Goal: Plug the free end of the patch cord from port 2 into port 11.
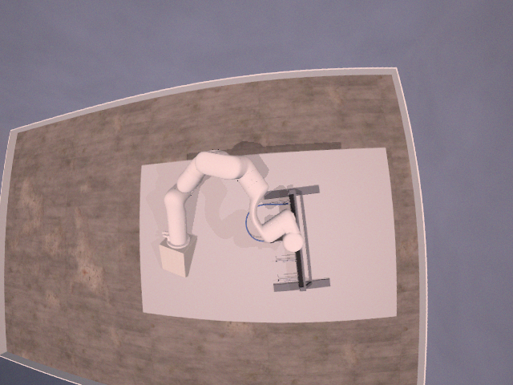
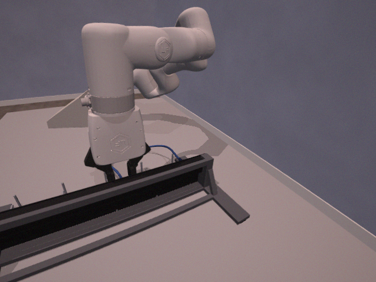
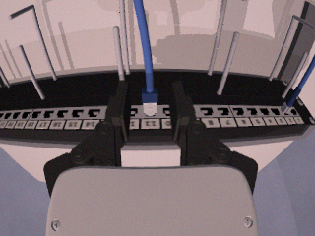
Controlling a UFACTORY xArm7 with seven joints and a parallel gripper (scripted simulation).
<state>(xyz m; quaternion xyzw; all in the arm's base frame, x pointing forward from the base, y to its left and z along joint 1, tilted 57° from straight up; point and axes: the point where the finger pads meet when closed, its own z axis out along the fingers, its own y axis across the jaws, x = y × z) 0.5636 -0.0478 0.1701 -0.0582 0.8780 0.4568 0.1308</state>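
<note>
Now: hand 1 cm short of the plug and 1 cm above it.
</note>
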